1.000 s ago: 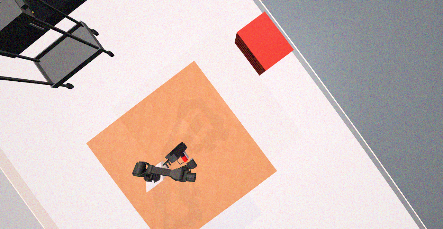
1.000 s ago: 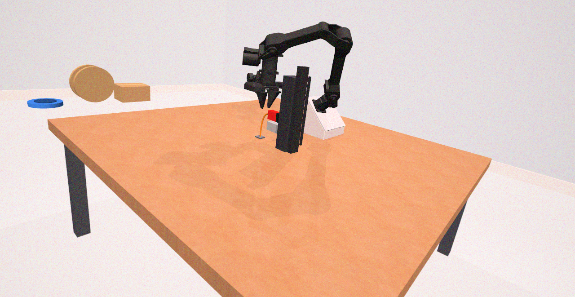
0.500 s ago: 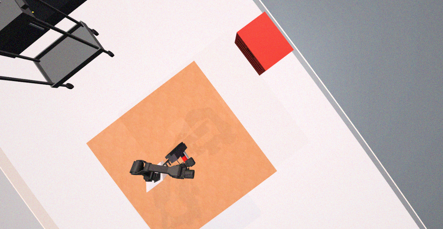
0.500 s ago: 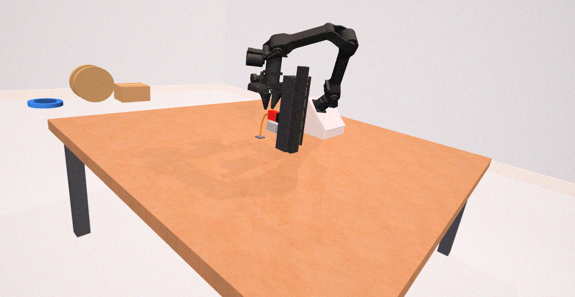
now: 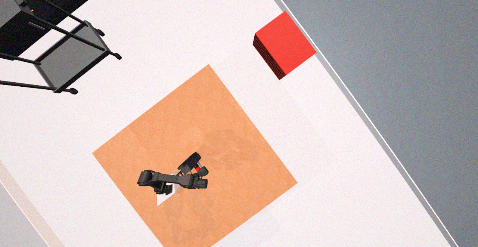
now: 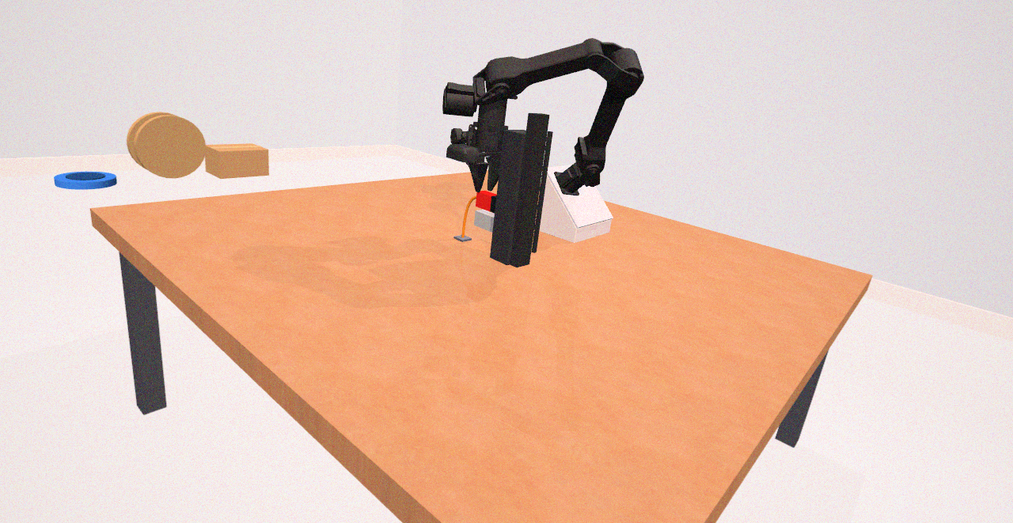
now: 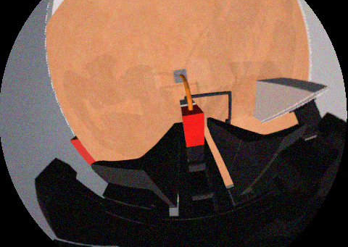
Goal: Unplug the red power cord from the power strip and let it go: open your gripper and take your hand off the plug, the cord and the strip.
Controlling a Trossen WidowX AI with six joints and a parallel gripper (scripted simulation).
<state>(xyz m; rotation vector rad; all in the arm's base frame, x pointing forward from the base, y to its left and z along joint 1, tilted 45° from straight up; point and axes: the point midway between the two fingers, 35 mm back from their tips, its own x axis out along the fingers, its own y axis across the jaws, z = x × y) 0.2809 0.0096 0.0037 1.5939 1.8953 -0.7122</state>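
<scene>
Right now my gripper tip is 3 cm to the right of the red plug, 1 cm past it and 1 cm above it. Also, from my gripper tip: grey pad 13 cm below, 5 cm to the right.
</scene>
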